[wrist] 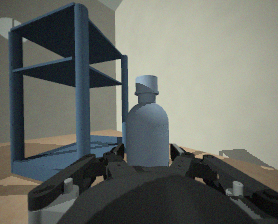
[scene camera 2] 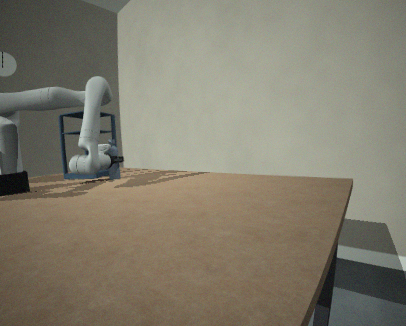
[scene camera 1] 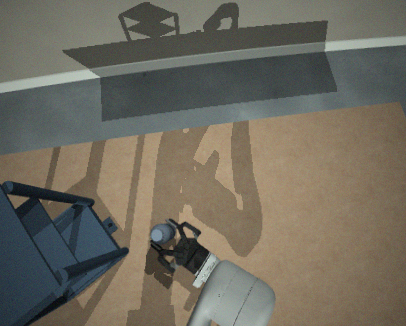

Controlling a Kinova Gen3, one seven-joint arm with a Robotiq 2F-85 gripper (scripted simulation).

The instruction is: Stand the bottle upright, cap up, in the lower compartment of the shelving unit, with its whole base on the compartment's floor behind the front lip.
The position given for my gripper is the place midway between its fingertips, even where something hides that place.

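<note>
I can see a shelving unit (wrist: 79, 41), and there is a pale blue bottle (wrist: 147, 125) as well. My own gripper (scene camera 1: 158, 230) (wrist: 146, 150) is in sight too.
</note>
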